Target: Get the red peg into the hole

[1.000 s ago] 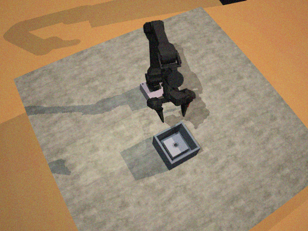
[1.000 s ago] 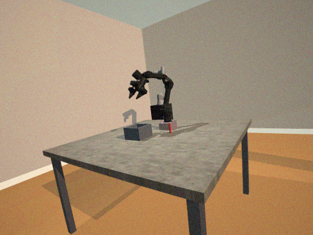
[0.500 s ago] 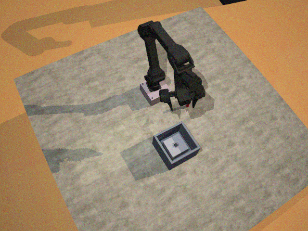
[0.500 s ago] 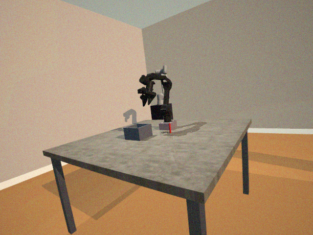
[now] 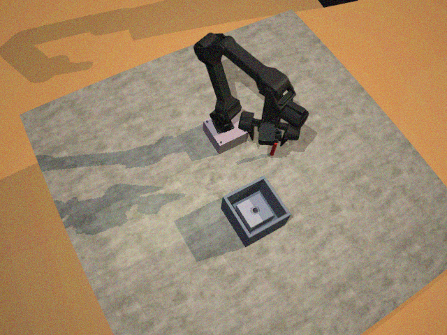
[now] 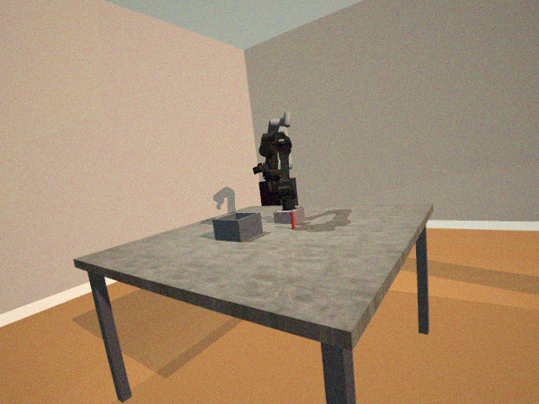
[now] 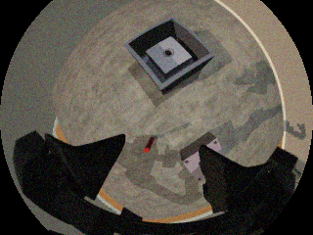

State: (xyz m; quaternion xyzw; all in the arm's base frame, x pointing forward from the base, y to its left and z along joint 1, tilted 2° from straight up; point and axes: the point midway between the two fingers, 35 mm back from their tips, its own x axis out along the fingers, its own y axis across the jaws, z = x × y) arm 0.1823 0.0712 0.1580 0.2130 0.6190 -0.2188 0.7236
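My gripper tip is now 40 mm past the red peg, 70 mm to the right of it and 150 mm above it. The rest, counted from my gripper tip: light plate: 160 mm ahead, 90 mm to the right, 140 mm below; grey box: 160 mm ahead, 90 mm to the right, 160 mm below.
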